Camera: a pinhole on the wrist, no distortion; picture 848 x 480 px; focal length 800.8 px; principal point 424.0 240.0 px. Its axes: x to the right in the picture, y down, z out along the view. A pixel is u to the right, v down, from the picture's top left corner.
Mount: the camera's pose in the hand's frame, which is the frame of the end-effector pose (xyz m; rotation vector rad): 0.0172 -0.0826 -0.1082 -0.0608 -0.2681 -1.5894
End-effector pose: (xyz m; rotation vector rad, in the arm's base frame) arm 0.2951 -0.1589 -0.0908 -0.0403 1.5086 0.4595
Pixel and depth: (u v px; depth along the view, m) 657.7 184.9 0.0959
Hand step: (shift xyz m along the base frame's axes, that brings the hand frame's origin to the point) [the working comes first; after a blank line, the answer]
In the camera's frame: 0.0280 -0.0066 0.0959

0.0186 -0.0860 -0.0211
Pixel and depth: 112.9 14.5 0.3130
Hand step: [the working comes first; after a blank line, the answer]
In the camera's frame: -0.1216 -0.0881 0.3130

0.1188 0.1144 0.1399
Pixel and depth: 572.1 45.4 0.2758
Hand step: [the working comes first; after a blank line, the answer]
In the camera's frame: 0.0510 -0.0670 0.2758

0.1765 -0.0416 0.0770
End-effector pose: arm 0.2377 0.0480 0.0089 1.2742 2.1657 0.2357
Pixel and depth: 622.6 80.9 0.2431
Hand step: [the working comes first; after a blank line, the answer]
In the camera's frame: 0.0603 -0.0483 0.2431

0.0342 -0.1205 -0.1198
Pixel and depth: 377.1 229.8 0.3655
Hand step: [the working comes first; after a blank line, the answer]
In the camera's frame: -0.0214 -0.0047 0.3655

0.1629 -0.0557 -0.1728
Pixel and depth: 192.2 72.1 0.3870
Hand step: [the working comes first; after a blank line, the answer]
In the camera's frame: -0.1120 -0.0811 0.3870

0.2536 -0.0684 -0.0945
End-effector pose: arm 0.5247 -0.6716 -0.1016 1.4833 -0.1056 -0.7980
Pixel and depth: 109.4 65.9 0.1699
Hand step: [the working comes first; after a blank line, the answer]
In the camera's frame: -0.0667 -0.0369 0.1699

-0.0410 -0.0136 0.0373
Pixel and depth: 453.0 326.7 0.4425
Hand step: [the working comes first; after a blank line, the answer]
In the camera's frame: 0.0160 0.0479 0.4425

-0.1710 -0.2810 0.0348
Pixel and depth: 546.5 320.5 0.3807
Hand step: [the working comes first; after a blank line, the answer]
In the camera's frame: 0.0582 0.0383 0.3807

-0.1679 -0.2289 -0.0198
